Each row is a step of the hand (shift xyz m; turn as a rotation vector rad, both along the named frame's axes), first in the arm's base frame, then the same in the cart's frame.
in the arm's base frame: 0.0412 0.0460 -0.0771 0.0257 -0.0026 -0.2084
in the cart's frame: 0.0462 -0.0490 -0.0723 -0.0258 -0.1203 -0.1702
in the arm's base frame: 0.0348 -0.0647 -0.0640 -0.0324 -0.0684 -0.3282
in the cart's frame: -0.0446 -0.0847 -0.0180 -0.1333 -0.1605 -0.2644
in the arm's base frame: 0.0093 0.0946 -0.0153 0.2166 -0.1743 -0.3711
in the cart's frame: 0.0790 0.0256 -0.0487 -0.0879 -0.4176 -0.1813
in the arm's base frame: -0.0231 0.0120 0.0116 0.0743 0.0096 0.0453
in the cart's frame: -0.0011 0.0284 -0.0020 0.0575 -0.0316 0.0580
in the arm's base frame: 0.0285 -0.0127 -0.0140 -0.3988 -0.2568 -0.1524
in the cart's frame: 0.0031 -0.0340 0.0019 -0.4582 0.1258 -0.1498
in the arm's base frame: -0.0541 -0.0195 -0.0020 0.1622 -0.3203 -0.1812
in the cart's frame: -0.0463 0.0325 -0.0105 -0.2019 -0.3470 0.0245
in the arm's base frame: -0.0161 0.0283 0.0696 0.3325 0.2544 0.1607
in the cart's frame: 0.0266 0.0576 0.0434 0.4208 -0.0718 0.1375
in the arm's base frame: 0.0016 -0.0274 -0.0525 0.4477 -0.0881 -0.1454
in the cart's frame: -0.0309 -0.0379 -0.0335 0.1520 -0.4515 0.0491
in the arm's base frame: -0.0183 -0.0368 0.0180 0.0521 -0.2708 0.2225
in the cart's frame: -0.0367 0.0071 0.0248 -0.1496 -0.0487 0.3175
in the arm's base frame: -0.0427 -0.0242 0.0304 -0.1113 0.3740 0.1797
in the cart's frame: -0.0379 0.0371 0.0228 0.2735 0.3298 -0.0319
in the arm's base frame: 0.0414 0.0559 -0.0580 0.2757 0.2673 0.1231
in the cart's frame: 0.0578 -0.0359 -0.0598 0.3927 -0.0405 0.0824
